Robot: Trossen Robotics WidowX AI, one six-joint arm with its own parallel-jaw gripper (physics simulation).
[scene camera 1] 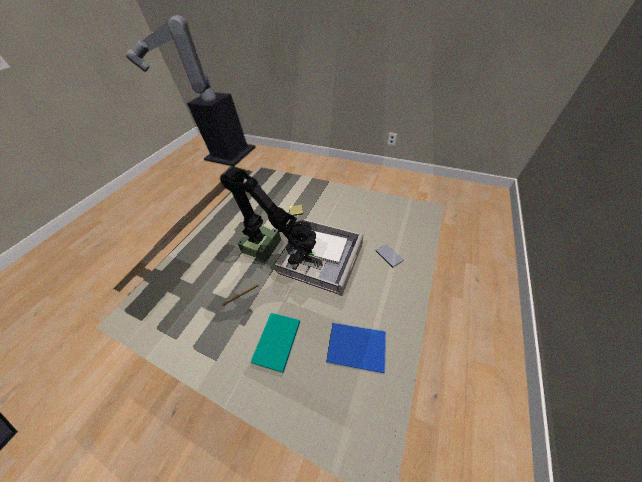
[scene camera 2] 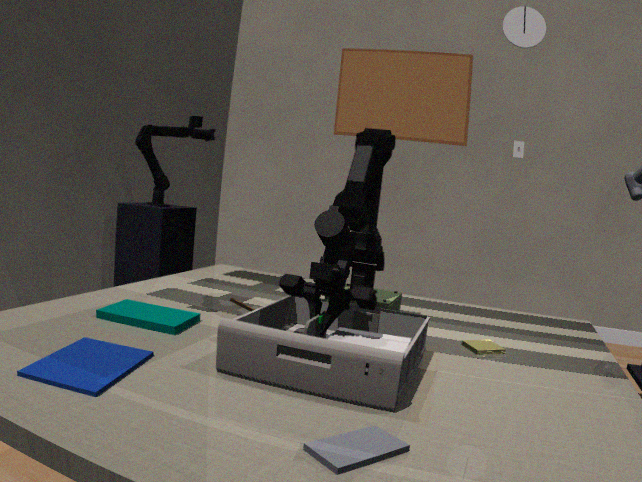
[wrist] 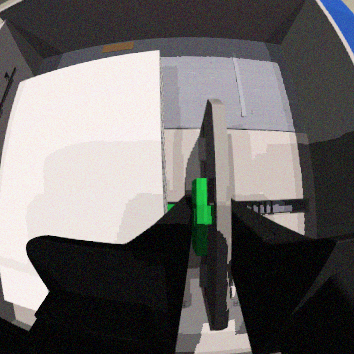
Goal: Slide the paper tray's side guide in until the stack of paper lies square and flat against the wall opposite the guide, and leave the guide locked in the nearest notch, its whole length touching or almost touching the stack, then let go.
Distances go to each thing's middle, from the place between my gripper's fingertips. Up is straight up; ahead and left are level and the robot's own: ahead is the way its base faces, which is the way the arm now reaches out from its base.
Now: hand 100 mm to the right of the white paper stack (scene camera 2: 376,340), 20 mm above it and 10 mm short of it. From my hand the other things lie so: small grey card (scene camera 2: 366,446) 330 mm ahead, 180 mm to the left, 40 mm below; then blue pad (scene camera 2: 88,366) 320 mm ahead, 280 mm to the right, 40 mm below; then teal pad (scene camera 2: 162,319) 390 mm to the right, 40 mm below, 20 mm ahead.
